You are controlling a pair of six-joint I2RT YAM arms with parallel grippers.
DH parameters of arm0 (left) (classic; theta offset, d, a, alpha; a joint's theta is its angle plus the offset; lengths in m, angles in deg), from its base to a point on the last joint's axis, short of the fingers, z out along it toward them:
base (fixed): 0 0 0 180
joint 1: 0 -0.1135 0.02 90
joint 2: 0 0 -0.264 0
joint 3: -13.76 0 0.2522 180
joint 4: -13.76 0 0.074 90
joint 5: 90 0 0 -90
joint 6: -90 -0.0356 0 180
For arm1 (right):
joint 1: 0 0.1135 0.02 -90
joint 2: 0 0 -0.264 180
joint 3: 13.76 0 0.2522 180
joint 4: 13.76 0 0.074 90
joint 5: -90 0 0 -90
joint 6: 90 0.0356 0 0
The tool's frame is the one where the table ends.
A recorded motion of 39 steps. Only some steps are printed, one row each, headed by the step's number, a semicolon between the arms.
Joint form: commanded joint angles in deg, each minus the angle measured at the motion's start. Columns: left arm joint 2, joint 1, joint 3, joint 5, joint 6, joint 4; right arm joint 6, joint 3, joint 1, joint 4, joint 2, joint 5.
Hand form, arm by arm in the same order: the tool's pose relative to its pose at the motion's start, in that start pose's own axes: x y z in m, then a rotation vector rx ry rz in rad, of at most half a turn. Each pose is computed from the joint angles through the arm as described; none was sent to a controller.
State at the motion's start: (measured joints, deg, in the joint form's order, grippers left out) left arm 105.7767 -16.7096 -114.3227 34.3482 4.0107 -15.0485; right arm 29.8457 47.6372 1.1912 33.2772 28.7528 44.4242
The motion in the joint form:
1: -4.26 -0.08 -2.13 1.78 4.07 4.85; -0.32 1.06 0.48 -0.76 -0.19 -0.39
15: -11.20 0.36 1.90 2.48 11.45 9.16; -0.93 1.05 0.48 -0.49 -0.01 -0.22
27: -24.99 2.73 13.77 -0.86 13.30 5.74; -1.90 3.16 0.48 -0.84 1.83 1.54
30: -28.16 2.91 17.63 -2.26 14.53 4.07; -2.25 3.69 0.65 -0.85 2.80 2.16
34: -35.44 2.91 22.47 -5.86 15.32 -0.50; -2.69 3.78 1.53 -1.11 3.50 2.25
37: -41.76 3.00 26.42 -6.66 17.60 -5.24; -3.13 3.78 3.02 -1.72 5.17 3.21
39: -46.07 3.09 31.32 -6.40 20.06 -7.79; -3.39 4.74 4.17 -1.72 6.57 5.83
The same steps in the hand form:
1: -0.0447 -0.0243 -0.0303 0.0463 -0.1562 0.0423; -0.0037 0.0062 -0.0027 -0.0129 -0.0200 -0.0314
15: -0.0663 -0.0529 -0.0643 0.0927 -0.2497 -0.0114; -0.0035 0.0055 -0.0021 -0.0126 -0.0136 -0.0365
27: -0.0576 -0.0985 -0.1142 0.0779 -0.2359 -0.0672; -0.0121 0.0106 -0.0011 -0.0429 -0.0052 -0.0614
30: -0.0466 -0.1032 -0.1230 0.0532 -0.2070 -0.1137; -0.0146 0.0107 0.0010 -0.0521 0.0064 -0.0628
34: -0.0372 -0.1197 -0.1547 -0.0124 -0.1921 -0.1529; -0.0154 0.0104 0.0039 -0.0633 0.0202 -0.0687
37: -0.0253 -0.1352 -0.1816 -0.0287 -0.1610 -0.2145; -0.0166 0.0087 0.0111 -0.0918 0.0555 -0.0677
39: -0.0059 -0.1413 -0.1932 -0.0312 -0.1138 -0.2845; -0.0192 0.0117 0.0147 -0.1450 0.0942 -0.0699

